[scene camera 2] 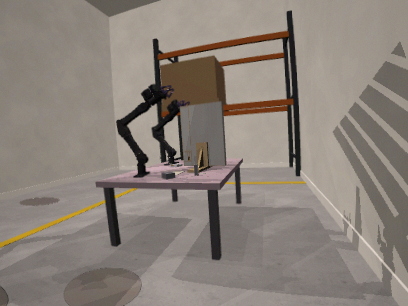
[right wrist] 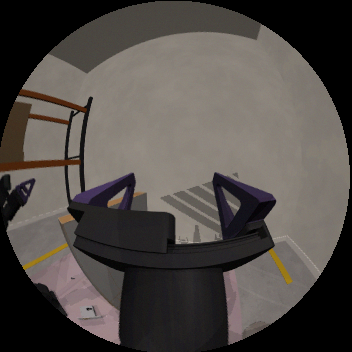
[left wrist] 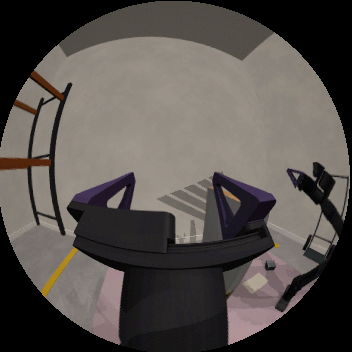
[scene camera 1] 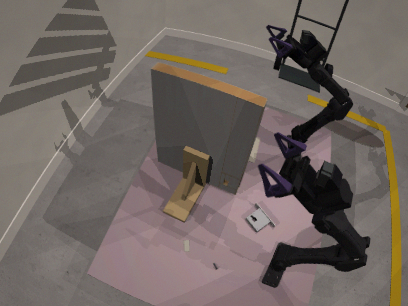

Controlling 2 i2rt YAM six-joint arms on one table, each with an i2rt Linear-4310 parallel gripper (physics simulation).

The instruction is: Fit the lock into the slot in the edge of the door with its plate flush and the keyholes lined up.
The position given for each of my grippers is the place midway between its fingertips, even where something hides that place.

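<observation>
Scene camera 1: my left gripper (scene camera 1: pixel 268 148), open, holding nothing; a dark door (scene camera 1: pixel 221 120); a wooden bracket (scene camera 1: pixel 195 163). Left wrist view: my left gripper (left wrist: pixel 173 175) again; the dark door (left wrist: pixel 211 229). Right wrist view: my right gripper (right wrist: pixel 173 176), open, holding nothing; the dark door (right wrist: pixel 107 281).
</observation>
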